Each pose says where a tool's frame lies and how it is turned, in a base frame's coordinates. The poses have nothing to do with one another.
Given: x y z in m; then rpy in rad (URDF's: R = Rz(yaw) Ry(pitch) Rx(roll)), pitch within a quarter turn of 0, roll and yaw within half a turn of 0.
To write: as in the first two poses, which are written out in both.
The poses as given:
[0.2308 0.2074 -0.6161 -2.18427 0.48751 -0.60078]
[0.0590 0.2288 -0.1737 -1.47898 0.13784 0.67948]
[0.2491 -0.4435 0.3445 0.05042 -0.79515 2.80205]
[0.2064 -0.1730 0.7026 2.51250 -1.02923 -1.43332]
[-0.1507 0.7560 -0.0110 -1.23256 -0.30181 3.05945]
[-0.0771 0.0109 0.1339 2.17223 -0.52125 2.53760]
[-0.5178 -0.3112 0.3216 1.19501 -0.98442 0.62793]
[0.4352 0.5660 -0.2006 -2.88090 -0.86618 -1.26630]
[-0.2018 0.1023 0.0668 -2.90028 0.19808 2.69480]
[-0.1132 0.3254 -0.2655 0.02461 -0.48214 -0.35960]
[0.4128 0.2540 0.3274 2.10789 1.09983 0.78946]
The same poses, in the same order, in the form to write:
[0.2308 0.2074 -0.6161 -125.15 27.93 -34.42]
[0.0590 0.2288 -0.1737 -84.74 7.90 38.93]
[0.2491 -0.4435 0.3445 2.89 -45.56 160.55]
[0.2064 -0.1730 0.7026 143.96 -58.97 -82.12]
[-0.1507 0.7560 -0.0110 -70.62 -17.29 175.29]
[-0.0771 0.0109 0.1339 124.46 -29.87 145.39]
[-0.5178 -0.3112 0.3216 68.47 -56.40 35.98]
[0.4352 0.5660 -0.2006 -165.06 -49.63 -72.55]
[-0.2018 0.1023 0.0668 -166.17 11.35 154.40]
[-0.1132 0.3254 -0.2655 1.41 -27.62 -20.60]
[0.4128 0.2540 0.3274 120.77 63.02 45.23]

